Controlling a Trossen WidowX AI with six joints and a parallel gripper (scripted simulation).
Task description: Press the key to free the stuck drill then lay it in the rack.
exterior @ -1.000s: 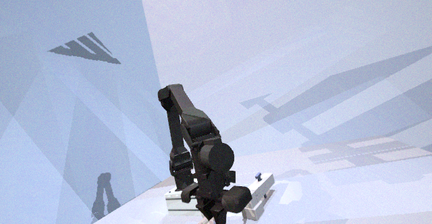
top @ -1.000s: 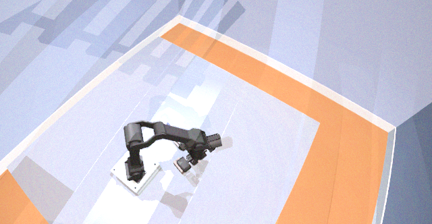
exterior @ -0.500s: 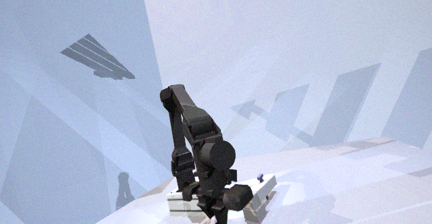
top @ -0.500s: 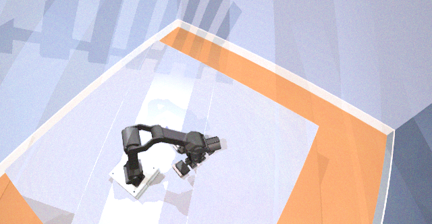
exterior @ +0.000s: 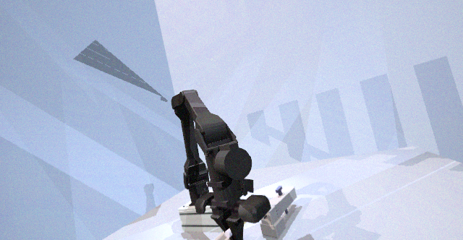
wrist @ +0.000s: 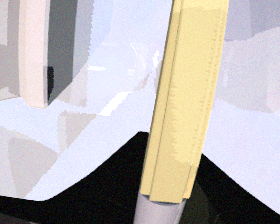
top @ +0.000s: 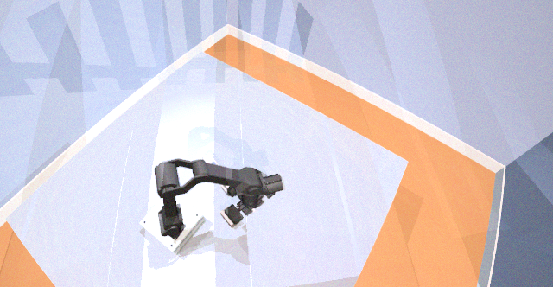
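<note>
Now: gripper tip 4 cm to the right of the pale drill cylinder, 3 cm below it and 1 cm short of it. Also, from my gripper tip: rack: 6 cm to the left, 6 cm behind, 3 cm below; blue key: 21 cm to the left, 8 cm ahead; block: 19 cm to the left, 7 cm ahead, 2 cm below.
</note>
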